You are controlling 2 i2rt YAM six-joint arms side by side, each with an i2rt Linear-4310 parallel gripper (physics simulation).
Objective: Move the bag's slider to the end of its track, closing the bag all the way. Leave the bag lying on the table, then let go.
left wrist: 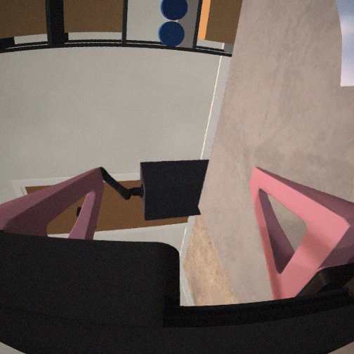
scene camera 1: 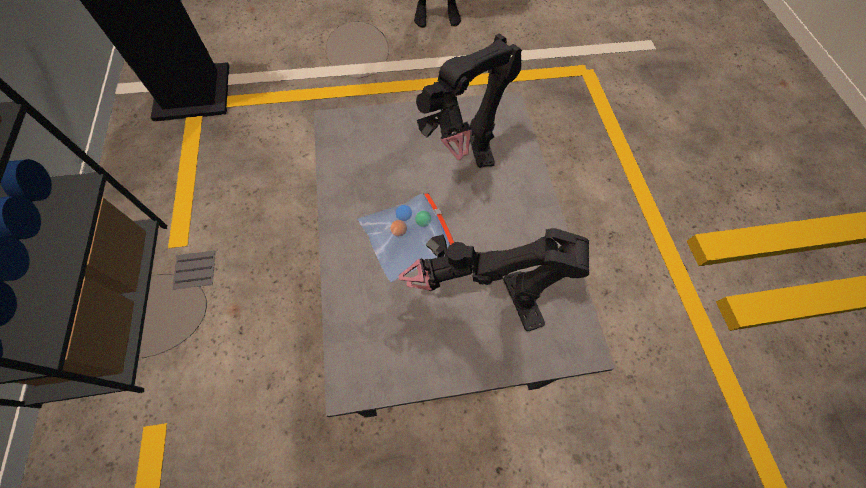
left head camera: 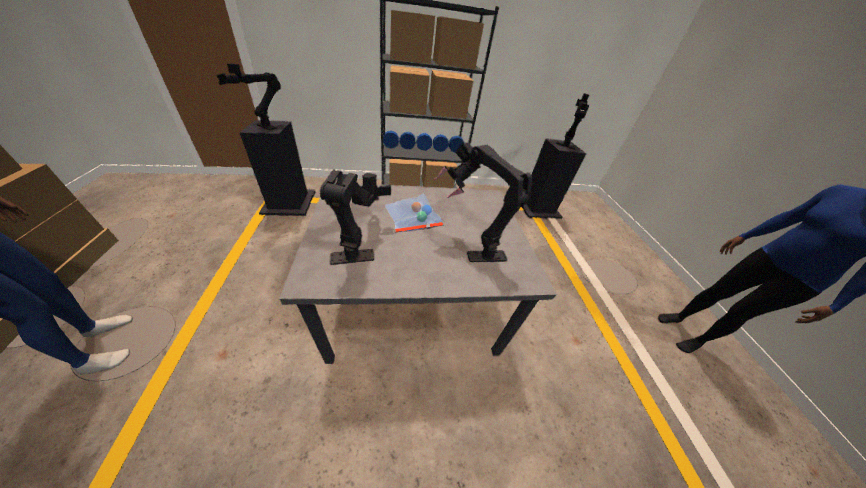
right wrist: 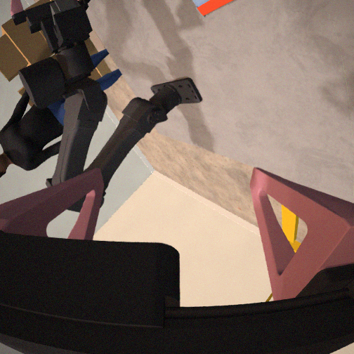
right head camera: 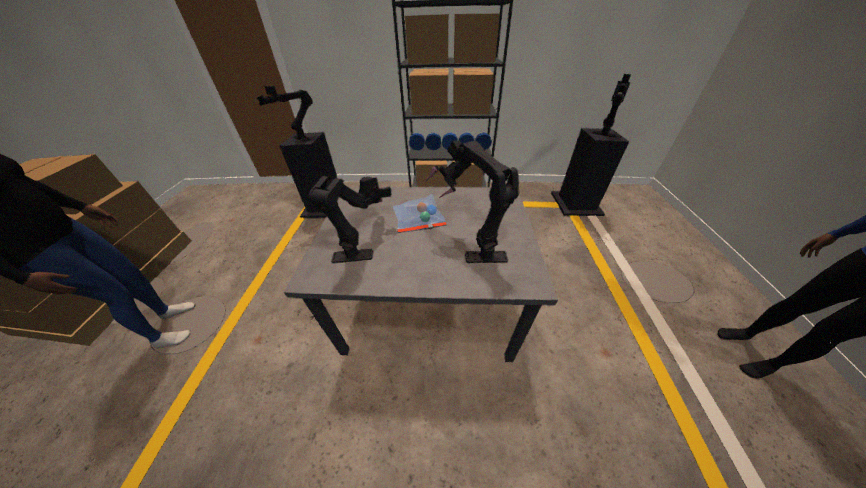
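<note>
A clear bluish bag (left head camera: 399,213) (right head camera: 407,217) (scene camera 1: 387,251) lies on the table with three balls inside; its corner shows in the left wrist view (left wrist: 347,50). Its red track (left head camera: 409,229) (right head camera: 412,229) (scene camera 1: 447,230) (right wrist: 215,6) runs along the near edge in the head views. The small pale slider (left head camera: 427,226) (right head camera: 430,226) (scene camera 1: 438,211) sits between the track's ends, nearer the right end in the head views. My left gripper (scene camera 1: 415,275) (left wrist: 176,175) is open and empty, above the bag's left side. My right gripper (left head camera: 441,187) (right head camera: 433,188) (scene camera 1: 457,145) (right wrist: 176,175) is open, empty and raised, apart from the bag.
The grey table (left head camera: 418,281) (right head camera: 424,281) (scene camera 1: 363,363) carries both arm bases. A shelf rack (left head camera: 383,90) (right head camera: 399,90) stands behind it. Two black pedestals (left head camera: 275,163) (left head camera: 554,175) bearing other arms stand behind the table at either side. People stand at both sides.
</note>
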